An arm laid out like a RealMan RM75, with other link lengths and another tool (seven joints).
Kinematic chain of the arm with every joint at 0, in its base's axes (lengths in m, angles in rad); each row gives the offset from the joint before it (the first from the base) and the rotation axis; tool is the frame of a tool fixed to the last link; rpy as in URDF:
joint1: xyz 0 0 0.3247 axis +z
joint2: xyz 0 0 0 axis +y
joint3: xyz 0 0 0.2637 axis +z
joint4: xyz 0 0 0 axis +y
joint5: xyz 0 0 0.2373 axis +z
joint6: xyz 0 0 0 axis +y
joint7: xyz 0 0 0.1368 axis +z
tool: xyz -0.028 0.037 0.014 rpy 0 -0.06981 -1.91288
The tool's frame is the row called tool.
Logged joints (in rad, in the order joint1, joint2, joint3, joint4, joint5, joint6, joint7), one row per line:
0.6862 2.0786 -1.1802 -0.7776 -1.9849 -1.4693 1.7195
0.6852 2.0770 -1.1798 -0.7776 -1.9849 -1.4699 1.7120
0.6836 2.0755 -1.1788 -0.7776 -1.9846 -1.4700 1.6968
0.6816 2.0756 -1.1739 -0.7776 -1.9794 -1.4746 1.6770
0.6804 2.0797 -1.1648 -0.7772 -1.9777 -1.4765 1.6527
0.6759 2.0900 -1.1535 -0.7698 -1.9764 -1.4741 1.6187
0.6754 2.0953 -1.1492 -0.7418 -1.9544 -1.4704 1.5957
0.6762 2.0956 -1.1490 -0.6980 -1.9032 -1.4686 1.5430
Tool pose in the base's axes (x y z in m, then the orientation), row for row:
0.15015 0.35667 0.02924 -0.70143 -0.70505 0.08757 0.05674
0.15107 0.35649 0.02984 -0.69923 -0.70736 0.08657 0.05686
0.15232 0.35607 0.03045 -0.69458 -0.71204 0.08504 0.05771
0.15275 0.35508 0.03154 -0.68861 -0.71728 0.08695 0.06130
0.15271 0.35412 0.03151 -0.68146 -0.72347 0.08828 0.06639
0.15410 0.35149 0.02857 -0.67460 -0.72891 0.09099 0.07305
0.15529 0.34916 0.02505 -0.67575 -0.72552 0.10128 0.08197
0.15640 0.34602 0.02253 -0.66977 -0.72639 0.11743 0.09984
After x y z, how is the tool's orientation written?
As a quaternion, x y z w.
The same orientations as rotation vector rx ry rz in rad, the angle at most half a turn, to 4 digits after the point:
-2.1274 -2.1384 0.2656
-2.1206 -2.1452 0.2625
-2.1054 -2.1583 0.2578
-2.0828 -2.1695 0.2630
-2.0549 -2.1815 0.2662
-2.0261 -2.1892 0.2733
-2.0188 -2.1675 0.3026
-1.9801 -2.1475 0.3472

